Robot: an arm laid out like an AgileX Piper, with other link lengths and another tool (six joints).
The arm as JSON. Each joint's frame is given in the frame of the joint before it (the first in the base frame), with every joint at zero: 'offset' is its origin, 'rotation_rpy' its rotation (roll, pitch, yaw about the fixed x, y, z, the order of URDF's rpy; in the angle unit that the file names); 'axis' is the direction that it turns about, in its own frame. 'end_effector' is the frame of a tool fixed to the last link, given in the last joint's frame.
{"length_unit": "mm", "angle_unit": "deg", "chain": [
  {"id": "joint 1", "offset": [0.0, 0.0, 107.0], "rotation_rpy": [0.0, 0.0, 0.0], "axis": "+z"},
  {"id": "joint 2", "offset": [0.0, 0.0, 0.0], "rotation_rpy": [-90.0, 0.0, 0.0], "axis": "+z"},
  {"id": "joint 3", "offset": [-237.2, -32.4, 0.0], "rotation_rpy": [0.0, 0.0, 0.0], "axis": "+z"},
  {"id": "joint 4", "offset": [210.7, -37.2, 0.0], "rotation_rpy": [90.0, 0.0, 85.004], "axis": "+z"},
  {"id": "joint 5", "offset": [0.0, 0.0, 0.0], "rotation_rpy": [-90.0, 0.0, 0.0], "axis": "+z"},
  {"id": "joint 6", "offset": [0.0, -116.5, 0.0], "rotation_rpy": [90.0, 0.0, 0.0], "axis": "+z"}
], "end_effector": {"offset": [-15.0, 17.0, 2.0], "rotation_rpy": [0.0, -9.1, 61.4]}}
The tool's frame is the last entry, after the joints.
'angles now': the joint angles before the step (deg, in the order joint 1, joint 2, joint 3, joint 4, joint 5, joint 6). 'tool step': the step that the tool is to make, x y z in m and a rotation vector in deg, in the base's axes. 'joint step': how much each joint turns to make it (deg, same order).
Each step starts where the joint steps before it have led.
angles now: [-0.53 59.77 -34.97 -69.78 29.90 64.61]
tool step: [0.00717 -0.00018 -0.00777 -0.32 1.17 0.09]
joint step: [0.00 2.82 0.00 -3.12 -0.50 3.19]
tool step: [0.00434 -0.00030 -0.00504 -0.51 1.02 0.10]
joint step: [0.00 1.80 -0.11 -1.73 -0.08 1.40]
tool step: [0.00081 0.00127 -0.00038 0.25 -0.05 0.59]
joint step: [0.00 0.13 0.00 -0.02 -0.66 0.00]
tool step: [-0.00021 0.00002 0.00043 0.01 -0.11 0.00]
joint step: [0.00 -0.11 0.00 0.01 0.00 0.00]
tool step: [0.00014 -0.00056 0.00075 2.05 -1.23 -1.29]
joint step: [0.00 0.00 0.00 0.11 -0.01 2.63]
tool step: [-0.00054 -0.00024 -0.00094 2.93 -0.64 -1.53]
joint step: [0.00 0.00 0.00 2.13 0.00 1.34]
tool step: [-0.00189 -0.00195 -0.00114 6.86 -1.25 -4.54]
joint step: [0.00 -0.07 -0.42 6.12 1.01 2.30]
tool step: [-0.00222 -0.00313 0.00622 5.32 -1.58 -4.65]
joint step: [0.00 -0.70 -1.69 6.31 2.38 0.48]
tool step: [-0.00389 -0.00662 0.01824 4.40 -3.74 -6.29]
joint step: [0.00 -1.62 -3.33 4.26 4.47 2.39]
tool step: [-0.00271 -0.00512 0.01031 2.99 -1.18 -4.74]
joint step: [0.00 -0.32 -2.86 3.38 4.27 0.95]
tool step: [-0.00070 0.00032 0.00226 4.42 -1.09 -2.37]
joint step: [0.01 0.00 -1.33 4.11 1.22 0.97]
